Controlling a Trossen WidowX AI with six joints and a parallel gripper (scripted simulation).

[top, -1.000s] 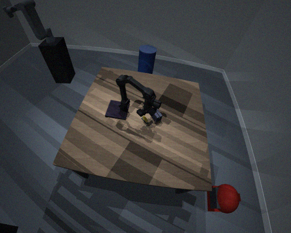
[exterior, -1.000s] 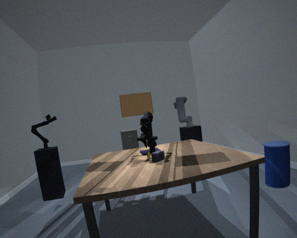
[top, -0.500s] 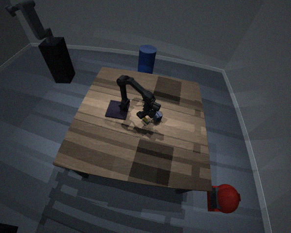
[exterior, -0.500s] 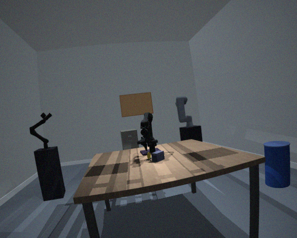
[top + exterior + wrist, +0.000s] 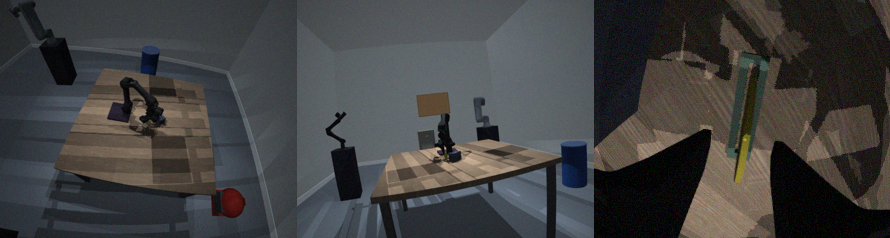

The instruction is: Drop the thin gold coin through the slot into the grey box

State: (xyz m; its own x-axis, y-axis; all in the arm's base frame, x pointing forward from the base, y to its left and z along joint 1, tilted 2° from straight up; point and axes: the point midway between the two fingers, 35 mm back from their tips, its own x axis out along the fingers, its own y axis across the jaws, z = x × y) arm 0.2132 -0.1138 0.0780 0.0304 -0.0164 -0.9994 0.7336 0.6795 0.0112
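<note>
My gripper tip is now 20 mm above the gold coin.
</note>
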